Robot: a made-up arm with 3 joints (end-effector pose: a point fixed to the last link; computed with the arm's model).
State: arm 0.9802 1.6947 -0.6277
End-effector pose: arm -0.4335 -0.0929 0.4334 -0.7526 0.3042 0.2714
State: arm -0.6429 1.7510 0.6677
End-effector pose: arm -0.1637 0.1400 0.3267 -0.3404 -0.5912 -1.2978
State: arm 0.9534 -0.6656 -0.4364
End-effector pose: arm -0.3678 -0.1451 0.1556 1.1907 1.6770 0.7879
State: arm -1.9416 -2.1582 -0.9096
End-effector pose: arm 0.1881 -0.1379 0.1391 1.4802 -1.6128 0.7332
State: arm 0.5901 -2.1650 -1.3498
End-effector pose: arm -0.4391 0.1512 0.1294 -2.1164 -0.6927 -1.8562
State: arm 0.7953 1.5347 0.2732
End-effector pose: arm -0.4252 -0.0788 0.3542 0.0043 -0.1884 0.0729
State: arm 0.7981 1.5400 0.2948
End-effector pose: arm -0.4254 -0.0789 0.3525 0.0155 -0.2077 0.0740
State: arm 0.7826 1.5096 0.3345
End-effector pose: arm -0.4228 -0.0762 0.3479 0.0629 -0.2159 0.0516
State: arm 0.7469 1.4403 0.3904
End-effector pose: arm -0.4173 -0.0701 0.3405 0.1467 -0.2116 0.0009
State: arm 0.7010 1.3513 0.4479
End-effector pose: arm -0.4108 -0.0621 0.3318 0.2445 -0.1992 -0.0669
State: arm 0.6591 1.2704 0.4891
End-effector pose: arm -0.4052 -0.0547 0.3247 0.3262 -0.1831 -0.1303
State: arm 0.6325 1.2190 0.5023
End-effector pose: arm -0.4019 -0.0503 0.3211 0.3703 -0.1645 -0.1688
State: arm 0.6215 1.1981 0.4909
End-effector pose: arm -0.4007 -0.0493 0.3209 0.3785 -0.1443 -0.1804
